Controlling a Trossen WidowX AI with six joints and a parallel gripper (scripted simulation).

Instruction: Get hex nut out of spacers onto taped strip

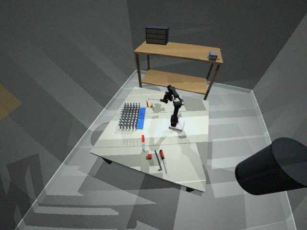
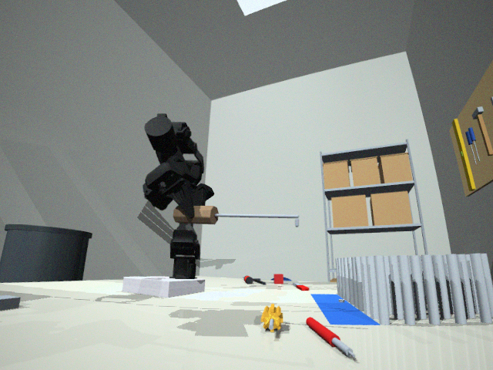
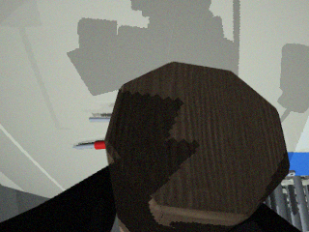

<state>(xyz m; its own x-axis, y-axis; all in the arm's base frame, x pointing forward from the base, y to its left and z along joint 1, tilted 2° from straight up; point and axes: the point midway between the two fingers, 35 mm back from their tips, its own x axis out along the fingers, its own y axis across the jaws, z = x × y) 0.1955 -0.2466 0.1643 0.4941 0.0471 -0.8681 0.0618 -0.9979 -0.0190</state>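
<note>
Now: gripper tip 10 cm short of the wooden-handled hook and 1 cm to the right of it. From my gripper tip the other things lie so: blue taped strip: 24 cm ahead, 23 cm to the left, 18 cm below; then hex nut: 26 cm ahead, 27 cm to the left, 18 cm below; then yellow gear: 18 cm ahead, 4 cm to the right, 17 cm below.
</note>
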